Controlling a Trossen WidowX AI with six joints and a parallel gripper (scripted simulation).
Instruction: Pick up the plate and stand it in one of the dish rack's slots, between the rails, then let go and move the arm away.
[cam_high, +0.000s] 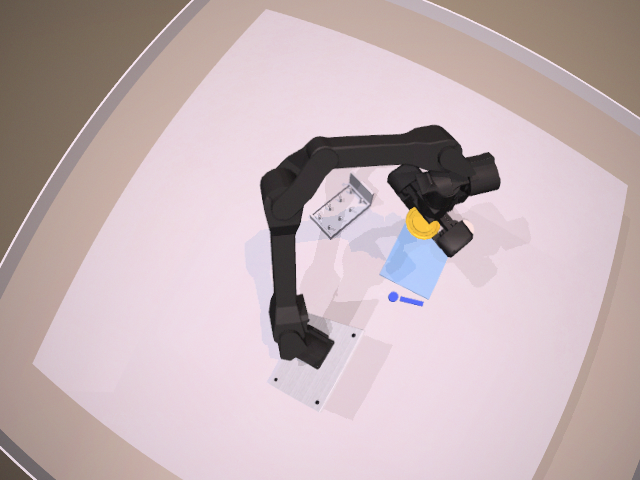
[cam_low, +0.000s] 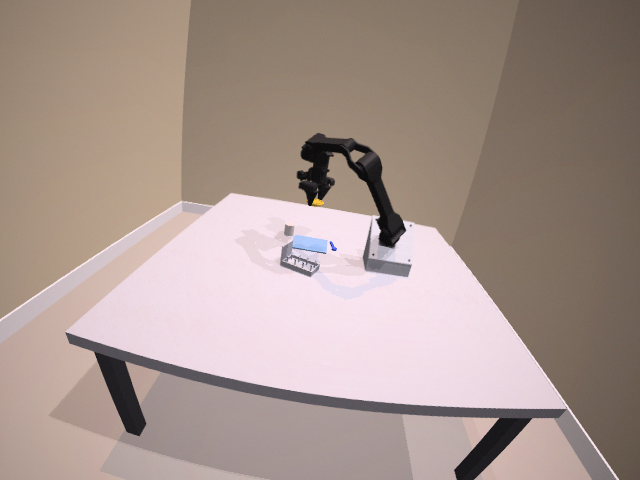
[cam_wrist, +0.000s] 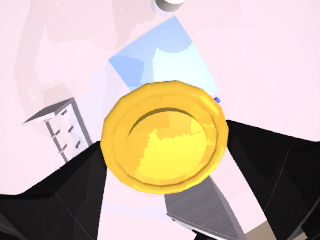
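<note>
Right now my gripper tip is 1 cm short of the grey dish rack, 18 cm to the right of it and 17 cm above it. Also, from my gripper tip: light blue mat 3 cm to the right, 19 cm below; white cup 10 cm ahead, 10 cm to the right, 17 cm below; yellow plate 1 cm above.
</note>
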